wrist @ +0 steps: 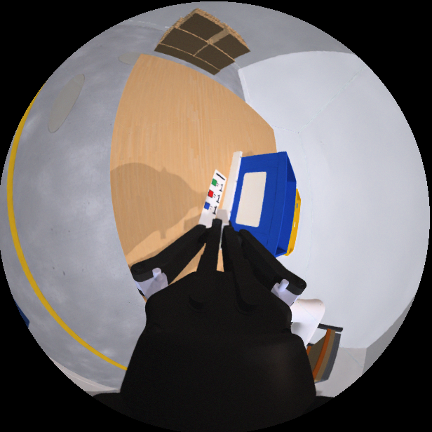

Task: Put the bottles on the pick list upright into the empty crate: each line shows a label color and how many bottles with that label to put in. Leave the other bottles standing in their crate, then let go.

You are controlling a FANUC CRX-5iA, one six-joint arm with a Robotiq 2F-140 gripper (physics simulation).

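Observation:
The pick list point(211, 194), a white card on the table, shows green, red and blue squares with small marks beside them; I cannot read the numbers surely. A blue crate point(274, 200) with a pale panel on its side stands right of the card. Part of a yellow crate point(296, 222) shows behind it. I cannot see inside either crate, and no bottles show. My gripper point(220, 216) is shut and empty, its fingertips in front of the lower end of the card and close to the blue crate's near side in this view; the gap between them is hard to judge.
A white strip point(233, 180) runs along the blue crate's near side. The wooden table point(165, 115) has the arm's shadow on it. A brown divided box or pallet point(192, 36) lies beyond the table's far end. A yellow line point(20, 230) curves over the grey floor.

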